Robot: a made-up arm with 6 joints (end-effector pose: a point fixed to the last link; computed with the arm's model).
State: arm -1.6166 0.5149 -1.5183 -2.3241 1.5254 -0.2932
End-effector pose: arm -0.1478 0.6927 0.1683 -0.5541 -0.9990 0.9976
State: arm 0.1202 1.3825 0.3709 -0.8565 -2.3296 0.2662
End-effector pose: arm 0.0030 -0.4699 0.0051 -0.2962 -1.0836 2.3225
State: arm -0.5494 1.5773 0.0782 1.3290 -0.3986 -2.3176
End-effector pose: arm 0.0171 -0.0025 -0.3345 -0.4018 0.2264 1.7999
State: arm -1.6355 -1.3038 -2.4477 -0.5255 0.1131 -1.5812
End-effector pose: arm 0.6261 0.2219 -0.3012 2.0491 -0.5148 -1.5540
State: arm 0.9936 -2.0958 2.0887 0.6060 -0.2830 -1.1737
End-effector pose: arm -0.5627 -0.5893 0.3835 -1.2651 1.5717 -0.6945
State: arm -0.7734 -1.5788 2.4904 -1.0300 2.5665 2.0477
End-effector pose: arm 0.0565 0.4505 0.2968 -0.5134 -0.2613 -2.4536
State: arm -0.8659 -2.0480 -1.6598 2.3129 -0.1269 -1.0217
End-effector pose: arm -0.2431 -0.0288 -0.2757 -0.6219 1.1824 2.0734
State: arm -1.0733 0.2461 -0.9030 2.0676 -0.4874 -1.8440
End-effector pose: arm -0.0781 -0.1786 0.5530 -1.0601 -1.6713 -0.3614
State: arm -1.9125 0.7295 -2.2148 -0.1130 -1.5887 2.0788
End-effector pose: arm -0.6267 0.4433 -0.0429 1.7048 1.3288 -0.2665
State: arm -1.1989 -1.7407 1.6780 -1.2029 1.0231 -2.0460
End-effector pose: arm 0.6219 0.2039 0.4146 -0.7257 -0.2195 1.1181
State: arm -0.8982 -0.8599 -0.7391 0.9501 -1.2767 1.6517
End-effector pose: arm 0.3526 -0.1070 0.0638 -1.1270 0.4561 1.5185
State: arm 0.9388 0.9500 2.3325 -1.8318 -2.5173 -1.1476
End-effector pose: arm 0.2935 -0.3443 -0.2904 -1.4369 0.5679 -0.0226
